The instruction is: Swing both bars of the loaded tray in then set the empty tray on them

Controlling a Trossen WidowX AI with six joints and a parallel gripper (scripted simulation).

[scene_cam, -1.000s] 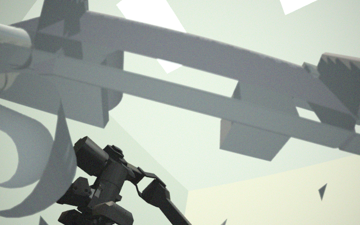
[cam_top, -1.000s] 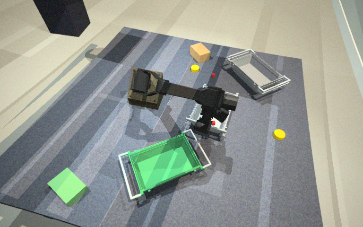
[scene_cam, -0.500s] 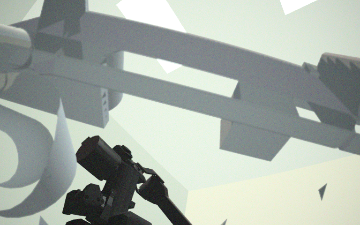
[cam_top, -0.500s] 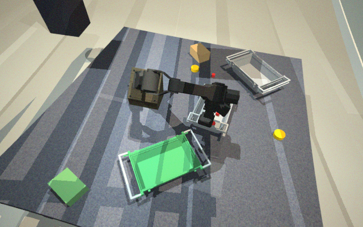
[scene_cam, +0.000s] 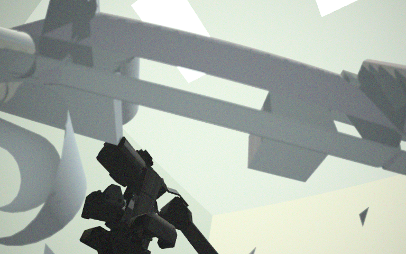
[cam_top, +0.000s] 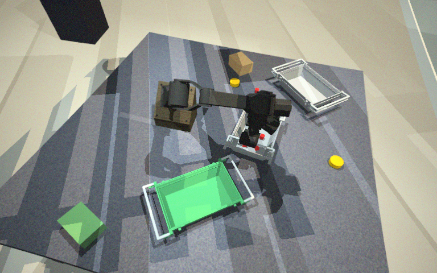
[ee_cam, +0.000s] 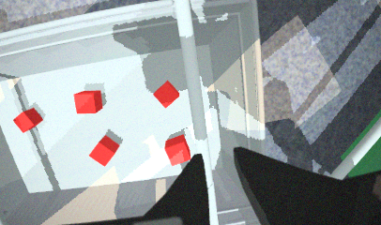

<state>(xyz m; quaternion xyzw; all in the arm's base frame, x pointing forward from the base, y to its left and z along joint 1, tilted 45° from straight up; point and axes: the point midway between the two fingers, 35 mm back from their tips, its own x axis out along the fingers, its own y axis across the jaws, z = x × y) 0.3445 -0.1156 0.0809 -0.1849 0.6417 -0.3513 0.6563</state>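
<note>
Right now the green tray is 240 mm to the right of my gripper tip, 170 mm behind it and 40 mm below it. Also, from my gripper tip: orange box (580 mm to the left, 90 mm behind, 60 mm below); then red block (390 mm to the left, 80 mm below, 10 mm ahead); then green block (510 mm behind, 390 mm to the right, 70 mm below).
</note>
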